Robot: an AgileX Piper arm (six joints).
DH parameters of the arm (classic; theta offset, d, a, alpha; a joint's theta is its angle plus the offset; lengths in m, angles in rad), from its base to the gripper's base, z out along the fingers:
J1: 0 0.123 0 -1.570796
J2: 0.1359 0 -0.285 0
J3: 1.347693 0 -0.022 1.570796
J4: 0 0.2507 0 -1.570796
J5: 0 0 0 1.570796
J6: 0 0.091 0 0
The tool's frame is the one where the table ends.
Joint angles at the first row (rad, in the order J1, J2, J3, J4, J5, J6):
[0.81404 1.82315 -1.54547 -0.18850 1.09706 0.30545]
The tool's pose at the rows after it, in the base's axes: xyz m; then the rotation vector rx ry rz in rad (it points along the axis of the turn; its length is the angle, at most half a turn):
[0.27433, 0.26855, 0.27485, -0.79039, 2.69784, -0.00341]
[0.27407, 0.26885, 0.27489, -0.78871, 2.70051, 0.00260]
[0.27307, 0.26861, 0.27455, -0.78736, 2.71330, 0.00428]
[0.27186, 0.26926, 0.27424, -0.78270, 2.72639, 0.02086]
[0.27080, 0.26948, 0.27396, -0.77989, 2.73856, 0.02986]
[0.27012, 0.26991, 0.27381, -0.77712, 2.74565, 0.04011]
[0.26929, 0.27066, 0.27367, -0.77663, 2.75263, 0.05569]
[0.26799, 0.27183, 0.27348, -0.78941, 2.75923, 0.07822]
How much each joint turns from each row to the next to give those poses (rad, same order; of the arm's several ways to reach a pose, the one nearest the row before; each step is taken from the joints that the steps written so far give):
[0.00001 0.00000 -0.00002 0.00150 0.00375 0.00000]
[0.00000 0.00002 -0.00043 0.00496 -0.00002 0.00001]
[-0.00002 -0.00001 0.00000 0.00797 0.00957 -0.00002]
[0.00001 0.00000 0.00001 0.01676 0.00360 0.00001]
[0.00000 -0.00001 0.00000 0.01183 0.00613 0.00000]
[0.00001 0.00001 0.00000 0.00979 0.00153 0.00001]
[0.00000 0.00001 -0.00002 0.01377 0.00001 -0.00272]
[0.00000 -0.00002 0.00002 0.02148 0.00000 -0.01415]

